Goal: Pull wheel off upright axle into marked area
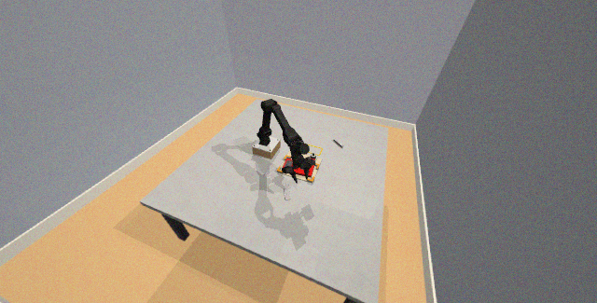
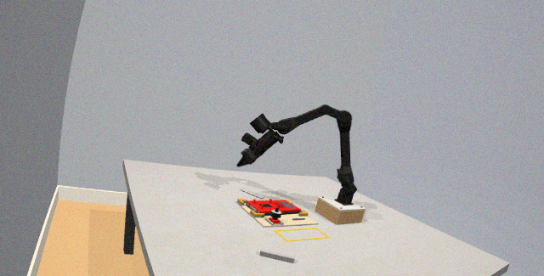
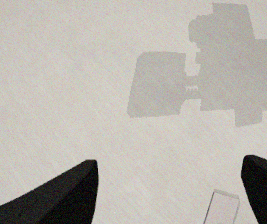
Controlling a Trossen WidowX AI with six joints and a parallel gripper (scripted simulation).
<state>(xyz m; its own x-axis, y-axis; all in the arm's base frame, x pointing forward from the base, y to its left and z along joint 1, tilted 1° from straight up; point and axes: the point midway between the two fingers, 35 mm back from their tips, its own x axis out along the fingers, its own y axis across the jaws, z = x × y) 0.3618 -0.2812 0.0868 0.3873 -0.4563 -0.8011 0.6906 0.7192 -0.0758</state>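
Right now my gripper tip is 310 mm to the right of the wheel, 100 mm above it and 10 mm past it. The rest, counted from my gripper tip: upright axle: 310 mm to the left, 100 mm below, 10 mm behind; then dark bar: 550 mm to the left, 130 mm below, 130 mm ahead.
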